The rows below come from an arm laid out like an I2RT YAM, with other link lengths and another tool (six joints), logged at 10 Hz.
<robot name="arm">
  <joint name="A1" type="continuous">
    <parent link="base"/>
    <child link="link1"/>
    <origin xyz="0 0 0.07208" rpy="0 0 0"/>
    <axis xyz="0 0 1"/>
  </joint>
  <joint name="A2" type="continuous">
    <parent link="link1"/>
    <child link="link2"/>
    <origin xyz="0.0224 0.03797 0.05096" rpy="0 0 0"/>
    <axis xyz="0 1 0"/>
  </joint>
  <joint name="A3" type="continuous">
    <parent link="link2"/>
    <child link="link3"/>
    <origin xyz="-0.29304 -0.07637 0" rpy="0 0 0"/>
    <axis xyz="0 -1 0"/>
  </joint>
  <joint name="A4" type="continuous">
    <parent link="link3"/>
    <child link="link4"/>
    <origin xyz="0.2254 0.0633 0.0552" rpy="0 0 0"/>
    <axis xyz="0 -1 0"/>
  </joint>
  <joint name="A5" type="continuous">
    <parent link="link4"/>
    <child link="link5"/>
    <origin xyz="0.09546 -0.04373 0.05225" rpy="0 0 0"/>
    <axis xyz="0 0 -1"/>
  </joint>
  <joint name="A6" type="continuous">
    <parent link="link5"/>
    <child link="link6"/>
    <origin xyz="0.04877 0 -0.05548" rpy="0 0 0"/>
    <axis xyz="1 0 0"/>
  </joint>
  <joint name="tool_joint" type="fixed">
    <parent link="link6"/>
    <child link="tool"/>
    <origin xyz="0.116 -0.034 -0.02" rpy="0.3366 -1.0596 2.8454"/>
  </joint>
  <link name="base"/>
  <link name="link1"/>
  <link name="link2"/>
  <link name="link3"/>
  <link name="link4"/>
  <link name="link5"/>
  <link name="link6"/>
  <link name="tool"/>
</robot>
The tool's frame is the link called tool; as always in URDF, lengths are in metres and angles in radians. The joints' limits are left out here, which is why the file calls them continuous.
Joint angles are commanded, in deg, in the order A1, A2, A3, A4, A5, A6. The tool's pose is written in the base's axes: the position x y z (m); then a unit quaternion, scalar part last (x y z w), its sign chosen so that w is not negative. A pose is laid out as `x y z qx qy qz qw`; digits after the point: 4 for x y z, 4 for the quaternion.
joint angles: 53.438, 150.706, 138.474, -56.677, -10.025, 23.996
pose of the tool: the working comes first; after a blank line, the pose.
Where each joint sits with the arm in this pose, in the base's axes (m; each line is computed from the numbers above, not from the rounded line before):
A1: 0.0000 0.0000 0.0721
A2: -0.0172 0.0406 0.1230
A3: 0.1964 0.2004 0.2664
A4: 0.2838 0.4244 0.2726
A5: 0.3684 0.4651 0.2024
A6: 0.3410 0.4425 0.1376
the tool: 0.3505 0.4512 0.0157

0.3505 0.4512 0.0157 -0.8667 -0.2881 -0.3213 0.2501
